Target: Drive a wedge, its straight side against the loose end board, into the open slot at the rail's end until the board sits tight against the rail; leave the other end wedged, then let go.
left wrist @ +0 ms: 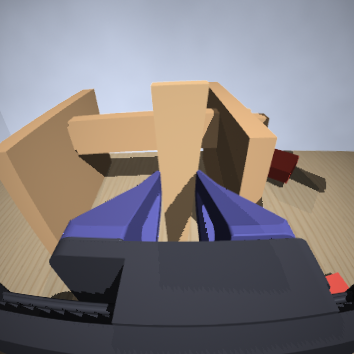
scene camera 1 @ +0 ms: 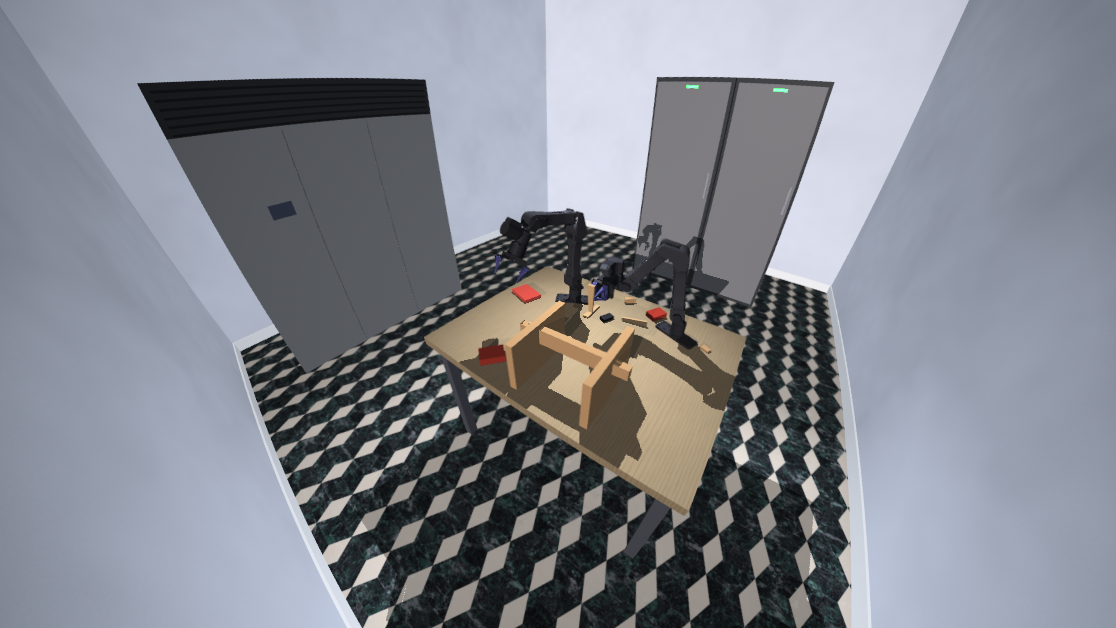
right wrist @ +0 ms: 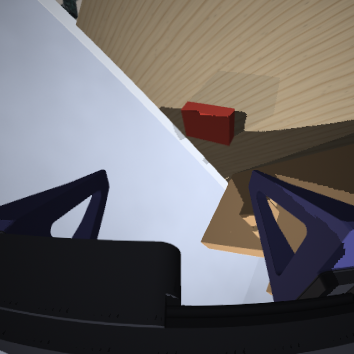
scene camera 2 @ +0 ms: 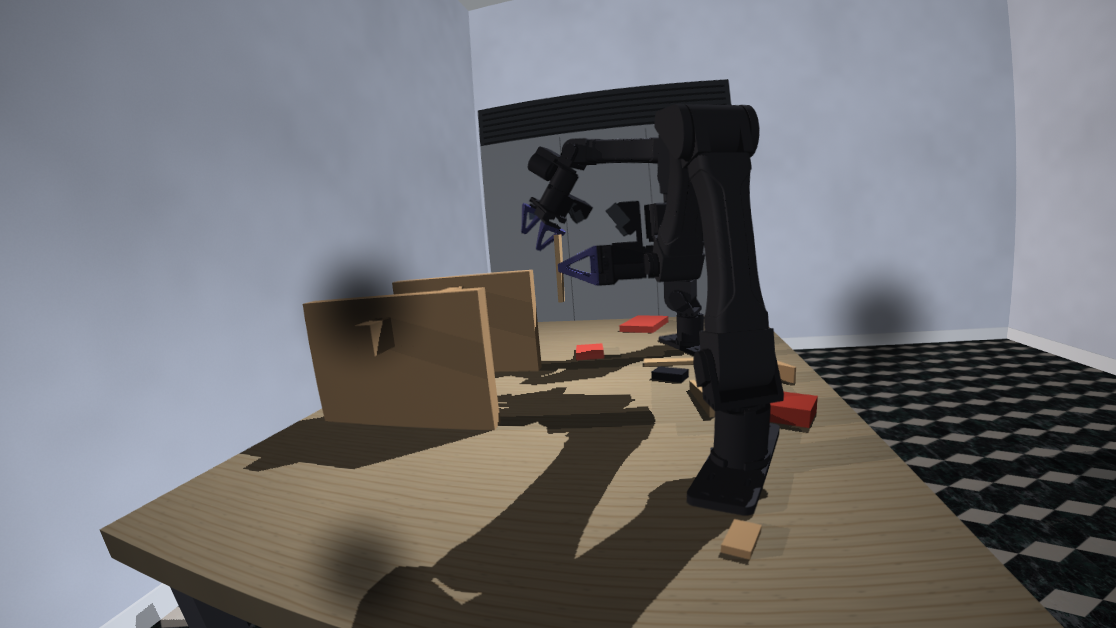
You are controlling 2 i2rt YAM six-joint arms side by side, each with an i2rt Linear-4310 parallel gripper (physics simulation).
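Seen in the pictures: left gripper, between the fingertips: [left wrist: 177, 178] [scene camera 1: 591, 298] [scene camera 2: 559, 267]; right gripper, between the fingertips: [scene camera 1: 505, 278] [right wrist: 178, 177] [scene camera 2: 530, 241]; left arm's base, origin of its link: [scene camera 1: 675, 335] [scene camera 2: 739, 463]; right arm's base, origin of its link: [scene camera 1: 574, 299] [scene camera 2: 690, 346].
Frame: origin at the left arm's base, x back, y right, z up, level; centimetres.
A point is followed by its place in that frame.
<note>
My left gripper [scene camera 1: 599, 292] {x -35.9, y 19.6, z 21.4 cm} [scene camera 2: 561, 267] {x -35.9, y 19.6, z 21.4 cm} [left wrist: 177, 178] {x -35.9, y 19.6, z 21.4 cm} is shut on a long tapered wooden wedge [scene camera 1: 591, 296] {x -36.2, y 19.2, z 22.7 cm} [scene camera 2: 559, 285] {x -35.5, y 18.6, z 18.3 cm} [left wrist: 180, 120] {x -35.5, y 20.1, z 25.4 cm} and holds it upright above the table, apart from the frame. My right gripper [scene camera 1: 511, 269] {x -60.9, y 44.9, z 26.3 cm} [scene camera 2: 531, 240] {x -60.9, y 44.9, z 26.3 cm} [right wrist: 178, 177] {x -60.9, y 44.9, z 26.3 cm} is open and empty, raised at the left in scene camera 1. A wooden rail [scene camera 1: 573, 345] {x -55.8, y 3.5, z 18.3 cm} [left wrist: 115, 134] {x -52.0, y 1.4, z 15.5 cm} runs between two upright end boards, one at its left [scene camera 1: 533, 347] {x -64.6, y 15.5, z 12.6 cm} and one at its right [scene camera 1: 607, 380] {x -52.4, y -11.0, z 12.3 cm}. The rail's end [scene camera 1: 624, 371] {x -48.5, y -13.8, z 16.7 cm} pokes out past the right board. The slots are too small or hidden to read; I cannot tell which board is loose.
Red blocks lie at the table's left back [scene camera 1: 526, 293] {x -41.4, y 66.3, z 1.8 cm} [scene camera 2: 643, 323] {x -39.4, y 64.1, z 1.8 cm}, near the left arm's base [scene camera 1: 656, 313] {x 0.1, y 9.7, z 1.2 cm} [scene camera 2: 794, 409] and beside the left board [scene camera 1: 491, 355] {x -76.4, y 29.9, z 3.1 cm} [scene camera 2: 589, 351] [right wrist: 207, 126] {x -74.9, y 32.0, z 3.1 cm}. A black block [scene camera 1: 606, 317] {x -19.4, y 26.6, z 1.5 cm} [scene camera 2: 669, 374] {x -18.1, y 25.4, z 1.3 cm} and small wooden pieces, one near the base [scene camera 1: 705, 348] {x 2.9, y -14.1, z 0.8 cm} [scene camera 2: 739, 540] {x 3.2, y -14.9, z 0.9 cm}, lie behind the frame.
</note>
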